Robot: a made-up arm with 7 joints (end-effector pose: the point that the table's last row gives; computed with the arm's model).
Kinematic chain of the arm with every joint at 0, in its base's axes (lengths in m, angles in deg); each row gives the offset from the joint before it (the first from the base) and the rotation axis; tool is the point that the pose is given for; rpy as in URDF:
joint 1: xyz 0 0 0.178 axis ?
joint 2: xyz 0 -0.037 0.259 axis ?
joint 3: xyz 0 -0.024 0.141 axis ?
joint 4: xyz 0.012 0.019 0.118 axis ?
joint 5: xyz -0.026 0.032 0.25 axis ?
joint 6: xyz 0 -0.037 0.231 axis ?
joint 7: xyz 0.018 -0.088 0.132 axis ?
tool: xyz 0 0 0 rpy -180 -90 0
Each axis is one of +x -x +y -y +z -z.
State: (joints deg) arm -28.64 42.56 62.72 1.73 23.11 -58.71 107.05
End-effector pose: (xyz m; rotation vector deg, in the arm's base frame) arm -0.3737 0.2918 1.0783 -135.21 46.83 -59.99
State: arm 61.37 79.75 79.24 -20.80 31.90 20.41 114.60
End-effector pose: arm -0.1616 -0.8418 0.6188 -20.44 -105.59 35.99
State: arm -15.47 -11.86 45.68 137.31 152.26 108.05 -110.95
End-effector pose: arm 0.0805 0.1455 0.2474 -166.36 22.75 -21.43
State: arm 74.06 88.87 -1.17 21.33 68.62 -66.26 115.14
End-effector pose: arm -0.2428 -0.6427 0.7810 -95.79 -37.11 -20.64
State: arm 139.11 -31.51 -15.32 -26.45 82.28 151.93 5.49
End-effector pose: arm -0.1411 0.2313 1.0199 -13.20 52.57 29.35
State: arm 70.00 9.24 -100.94 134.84 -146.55 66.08 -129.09
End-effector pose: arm 0.5214 -0.0234 0.3314 -61.58 122.53 -76.98
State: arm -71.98 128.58 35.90 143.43 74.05 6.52 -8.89
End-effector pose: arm 0.1506 -0.0374 0.8005 134.61 -18.68 87.82
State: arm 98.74 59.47 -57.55 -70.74 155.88 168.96 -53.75
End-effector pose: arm -0.2096 -0.4321 0.6266 66.08 39.83 -6.20
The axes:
joint 1: +z
joint 2: -y
joint 3: +z
joint 4: +y
joint 5: +z
joint 6: -y
joint 7: +x

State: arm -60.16 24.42 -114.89 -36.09 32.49 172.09 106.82
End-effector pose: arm 0.0133 0.2576 0.9430 76.91 107.97 77.15
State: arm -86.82 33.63 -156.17 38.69 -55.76 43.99 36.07
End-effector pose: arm -0.2361 0.6165 1.0119 -87.74 -78.46 -71.20
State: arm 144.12 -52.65 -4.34 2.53 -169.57 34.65 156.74
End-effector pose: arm -0.6535 0.3251 0.9074 -5.27 0.78 -55.78
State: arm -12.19 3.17 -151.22 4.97 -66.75 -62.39 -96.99
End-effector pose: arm -0.0559 0.0679 1.2256 72.12 -160.16 -37.29
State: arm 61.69 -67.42 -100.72 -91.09 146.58 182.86 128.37
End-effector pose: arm -0.0420 0.4335 0.3609 -14.51 35.50 89.85
